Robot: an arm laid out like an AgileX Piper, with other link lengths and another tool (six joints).
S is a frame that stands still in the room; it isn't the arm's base.
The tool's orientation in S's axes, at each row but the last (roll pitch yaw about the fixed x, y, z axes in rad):
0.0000 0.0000 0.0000
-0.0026 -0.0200 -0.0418
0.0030 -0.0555 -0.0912
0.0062 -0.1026 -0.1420
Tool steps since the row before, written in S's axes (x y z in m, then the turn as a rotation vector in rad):
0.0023 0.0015 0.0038 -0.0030 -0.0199 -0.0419
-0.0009 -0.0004 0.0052 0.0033 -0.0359 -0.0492
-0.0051 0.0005 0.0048 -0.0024 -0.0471 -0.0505
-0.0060 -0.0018 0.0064 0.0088 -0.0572 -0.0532
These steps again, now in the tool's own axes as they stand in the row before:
0.0023 0.0015 0.0038 -0.0030 -0.0199 -0.0419
-0.0008 -0.0005 0.0052 0.0038 -0.0356 -0.0494
-0.0049 0.0000 0.0051 -0.0009 -0.0473 -0.0504
-0.0050 -0.0026 0.0070 0.0113 -0.0557 -0.0543

